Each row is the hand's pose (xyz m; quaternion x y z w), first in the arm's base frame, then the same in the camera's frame.
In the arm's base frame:
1: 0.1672 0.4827 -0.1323 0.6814 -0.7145 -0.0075 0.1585
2: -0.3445 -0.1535 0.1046 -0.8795 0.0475 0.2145 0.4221
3: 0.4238 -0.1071 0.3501 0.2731 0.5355 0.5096 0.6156
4: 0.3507 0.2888 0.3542 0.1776 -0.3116 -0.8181 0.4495
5: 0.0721 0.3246 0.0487 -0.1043 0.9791 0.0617 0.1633
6: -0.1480 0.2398 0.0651 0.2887 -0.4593 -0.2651 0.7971
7: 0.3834 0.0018 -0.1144 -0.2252 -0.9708 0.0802 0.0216
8: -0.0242 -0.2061 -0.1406 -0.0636 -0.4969 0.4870 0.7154
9: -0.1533 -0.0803 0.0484 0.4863 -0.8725 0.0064 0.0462
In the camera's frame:
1: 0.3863 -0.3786 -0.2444 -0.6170 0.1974 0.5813 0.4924
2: 0.1280 -0.3525 -1.0539 -0.0796 -0.3401 0.2411 0.9054
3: 0.9088 -0.4102 -0.8546 -0.5463 0.1079 -0.8295 0.0428
4: 0.7680 -0.6370 -0.5533 0.5262 0.5822 -0.5699 0.2436
5: 0.3959 -0.4656 -0.4876 -0.1181 0.4047 0.8948 0.1468
6: 0.2175 -0.4829 -0.6418 0.9106 0.0680 -0.3531 0.2039
7: 0.6817 -0.0938 -0.5760 0.1135 -0.5887 -0.7768 0.1926
8: 0.3405 -0.0528 -0.8792 0.6838 -0.6624 -0.0323 0.3045
9: 0.2677 -0.3026 -0.9021 -0.4601 0.3283 0.7304 0.3835

